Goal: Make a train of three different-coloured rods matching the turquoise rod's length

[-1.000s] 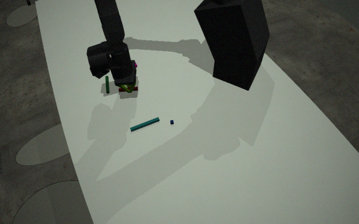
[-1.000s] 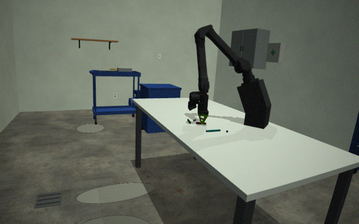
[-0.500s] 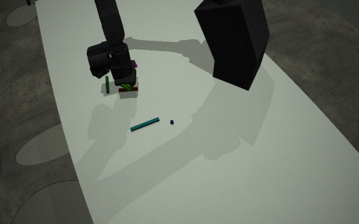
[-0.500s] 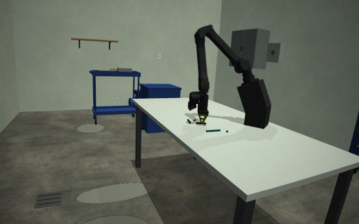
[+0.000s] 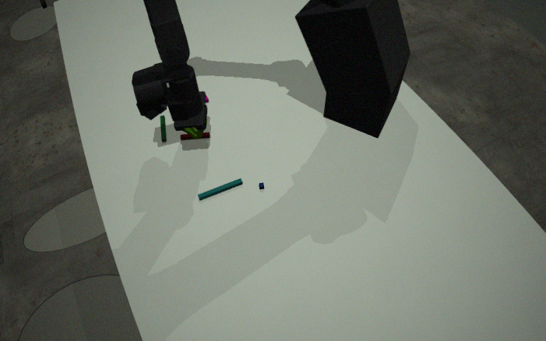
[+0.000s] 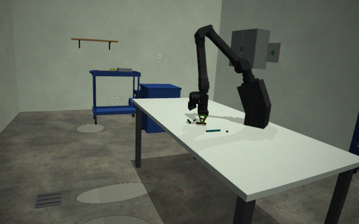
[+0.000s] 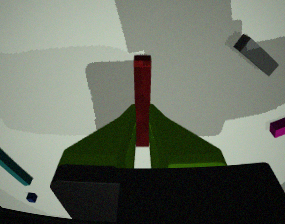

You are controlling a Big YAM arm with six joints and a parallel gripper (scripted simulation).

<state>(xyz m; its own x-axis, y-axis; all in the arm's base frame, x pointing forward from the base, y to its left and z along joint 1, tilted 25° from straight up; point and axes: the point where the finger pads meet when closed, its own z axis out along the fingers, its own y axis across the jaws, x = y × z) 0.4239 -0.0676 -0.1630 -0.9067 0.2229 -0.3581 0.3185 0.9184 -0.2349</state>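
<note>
My gripper is now 10 mm short of the red rod and 10 mm above it. The rest, counted from my hand: green rod: 70 mm ahead, 60 mm to the right, 10 mm below; then magenta rod: 60 mm behind, 110 mm to the right, 10 mm below; then grey rod: 20 mm ahead, 80 mm to the right, 10 mm below.
</note>
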